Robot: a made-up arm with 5 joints. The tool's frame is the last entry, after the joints.
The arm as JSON. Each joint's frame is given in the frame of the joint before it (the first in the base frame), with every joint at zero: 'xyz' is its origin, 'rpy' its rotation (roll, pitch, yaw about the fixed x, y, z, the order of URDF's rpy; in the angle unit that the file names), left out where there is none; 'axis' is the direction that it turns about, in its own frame. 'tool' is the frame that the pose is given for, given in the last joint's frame.
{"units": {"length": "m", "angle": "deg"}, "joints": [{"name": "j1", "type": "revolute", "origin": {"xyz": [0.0, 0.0, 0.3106]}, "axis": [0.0, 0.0, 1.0]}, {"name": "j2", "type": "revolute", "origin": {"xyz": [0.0, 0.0, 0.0], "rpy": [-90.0, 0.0, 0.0]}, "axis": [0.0, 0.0, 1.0]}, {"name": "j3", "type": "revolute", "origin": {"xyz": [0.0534, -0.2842, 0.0]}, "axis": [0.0, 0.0, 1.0]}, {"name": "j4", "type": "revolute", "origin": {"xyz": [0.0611, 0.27, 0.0]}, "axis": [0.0, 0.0, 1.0]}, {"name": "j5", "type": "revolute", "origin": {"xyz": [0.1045, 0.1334, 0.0], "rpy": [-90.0, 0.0, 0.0]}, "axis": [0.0, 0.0, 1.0]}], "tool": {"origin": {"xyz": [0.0, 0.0, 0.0]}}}
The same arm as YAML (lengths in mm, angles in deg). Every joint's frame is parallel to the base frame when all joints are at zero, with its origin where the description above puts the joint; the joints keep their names.
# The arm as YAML. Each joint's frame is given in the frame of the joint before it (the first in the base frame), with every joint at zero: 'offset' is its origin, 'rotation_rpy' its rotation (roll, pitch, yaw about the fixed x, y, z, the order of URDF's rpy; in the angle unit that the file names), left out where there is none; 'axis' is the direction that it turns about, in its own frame. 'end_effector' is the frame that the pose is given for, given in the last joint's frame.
length_unit: mm
angle_unit: deg
chain:
  - id: j1
    offset: [0.0, 0.0, 310.6]
    axis: "+z"
  - id: j2
    offset: [0.0, 0.0, 0.0]
    axis: "+y"
  - id: j3
    offset: [53.4, 0.0, 284.2]
    axis: "+y"
  - id: j4
    offset: [61.1, 0.0, -270.0]
    axis: "+y"
  - id: j5
    offset: [104.5, 0.0, -133.4]
    axis: "-z"
end_effector:
  offset: [0.0, 0.0, 0.0]
  rotation_rpy: [180.0, 0.0, 0.0]

